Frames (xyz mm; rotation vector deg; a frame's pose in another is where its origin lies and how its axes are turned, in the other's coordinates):
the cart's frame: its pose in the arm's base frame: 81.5 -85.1 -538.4 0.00 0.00 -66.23
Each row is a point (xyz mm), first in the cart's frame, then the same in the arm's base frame.
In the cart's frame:
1: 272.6 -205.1 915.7
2: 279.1 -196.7 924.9
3: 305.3 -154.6 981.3
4: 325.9 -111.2 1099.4
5: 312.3 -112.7 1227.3
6: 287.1 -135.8 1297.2
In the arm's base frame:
1: 3.7 -417.2 377.3
2: 14.0 -419.8 386.5
3: 63.1 -426.8 442.9
4: 111.1 -428.2 561.0
5: 104.2 -416.3 688.9
6: 72.9 -402.6 758.8

